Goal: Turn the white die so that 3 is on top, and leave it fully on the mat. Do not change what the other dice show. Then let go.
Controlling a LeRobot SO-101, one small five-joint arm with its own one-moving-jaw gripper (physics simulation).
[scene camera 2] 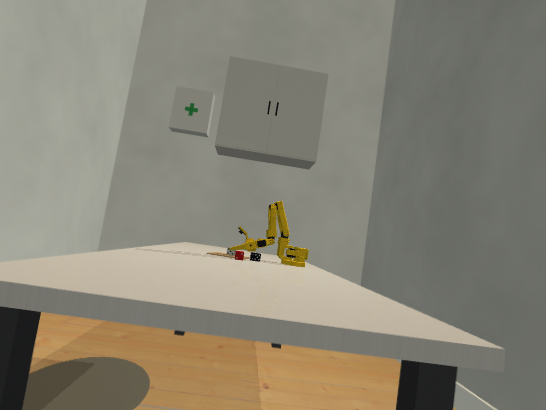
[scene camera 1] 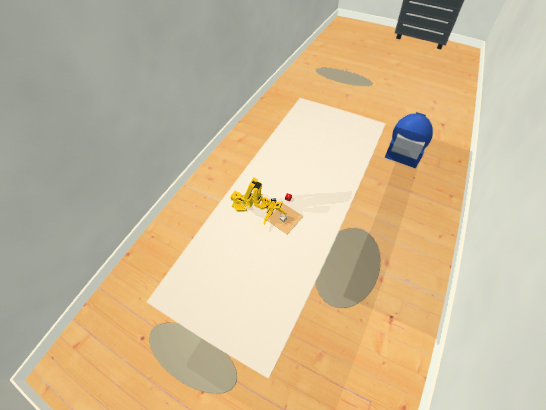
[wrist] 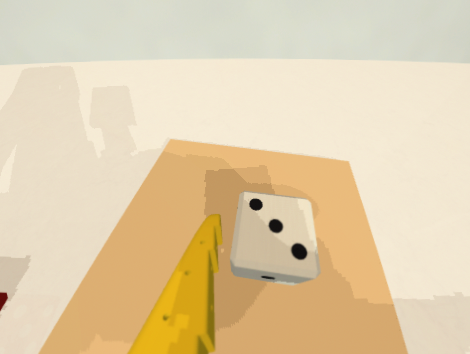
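Pixels of known places: hand, tool point: (scene camera 2: pixel 230 248) (scene camera 1: pixel 285 214) (wrist: pixel 221 224); arm's base, link origin: (scene camera 2: pixel 288 264) (scene camera 1: pixel 245 205).
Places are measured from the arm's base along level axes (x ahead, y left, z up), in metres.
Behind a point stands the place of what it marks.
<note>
The white die (scene camera 1: pixel 283 218) @[y 0.001, x 0.238, z 0.034 m] (scene camera 2: pixel 230 252) @[y 0.026, x 0.232, z 0.015 m] (wrist: pixel 275 235) @[y 0.012, x 0.226, z 0.034 m] sits flat on the mat (scene camera 1: pixel 294 220) @[y 0.032, x 0.287, z 0.004 m] (scene camera 2: pixel 215 254) @[y 0.072, x 0.285, z 0.002 m] (wrist: pixel 360 325) @[y -0.025, x 0.198, z 0.004 m]. Its top face shows 3 in the wrist view, with mat visible around it. My gripper (scene camera 1: pixel 275 219) is fully open. In the wrist view its fixed jaw is left of the die, with a gap between them, and the moving jaw is out of the picture. The red die (scene camera 1: pixel 288 197) @[y 0.136, x 0.201, z 0.030 m] (scene camera 2: pixel 239 255) @[y 0.161, x 0.195, z 0.016 m] (wrist: pixel 3 302) @[y 0.131, x 0.207, z 0.003 m] and the black die (scene camera 1: pixel 273 200) @[y 0.081, x 0.136, z 0.030 m] (scene camera 2: pixel 255 256) @[y 0.099, x 0.137, z 0.017 m] stand off the mat, on the table. Their top faces are too small to read.
The white table top (scene camera 1: pixel 240 280) @[y -0.380, x 0.202, z 0.000 m] (scene camera 2: pixel 200 285) @[y 0.859, x 0.244, z 0.000 m] extends around the mat and the arm. The arm's base (scene camera 1: pixel 238 201) @[y -0.022, x -0.022, z 0.052 m] (scene camera 2: pixel 294 257) @[y 0.012, x -0.020, z 0.031 m] stands near the table's long edge. The red and black dice are beside the arm.
</note>
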